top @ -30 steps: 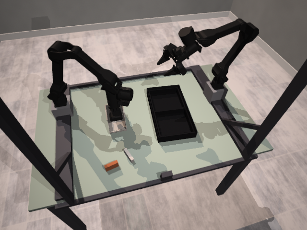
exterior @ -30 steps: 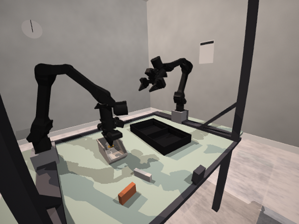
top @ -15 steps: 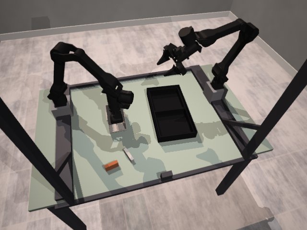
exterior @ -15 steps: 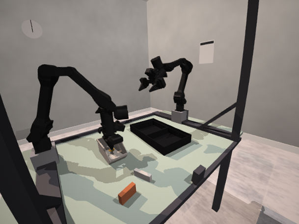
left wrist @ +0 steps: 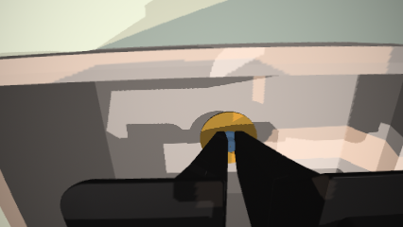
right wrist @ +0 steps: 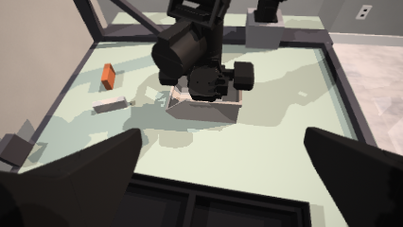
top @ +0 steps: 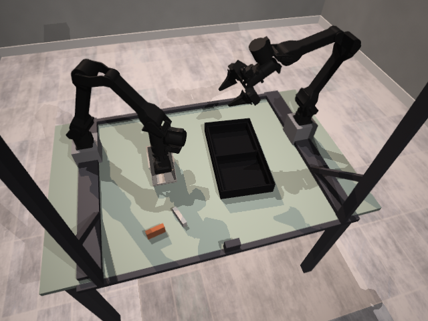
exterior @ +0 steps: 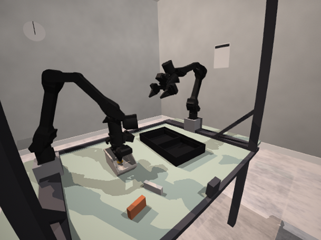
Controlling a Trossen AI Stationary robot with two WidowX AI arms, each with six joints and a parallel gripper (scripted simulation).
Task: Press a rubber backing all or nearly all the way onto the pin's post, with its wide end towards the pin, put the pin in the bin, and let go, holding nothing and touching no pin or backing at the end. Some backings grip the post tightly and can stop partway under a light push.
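My left gripper is now 10 mm past the bin and 20 mm above it. Also, from my left hand: black two-compartment tray: 20 mm ahead, 310 mm to the right, 40 mm below; then orange block: 280 mm behind, 40 mm to the left, 40 mm below; then pin: 40 mm below.
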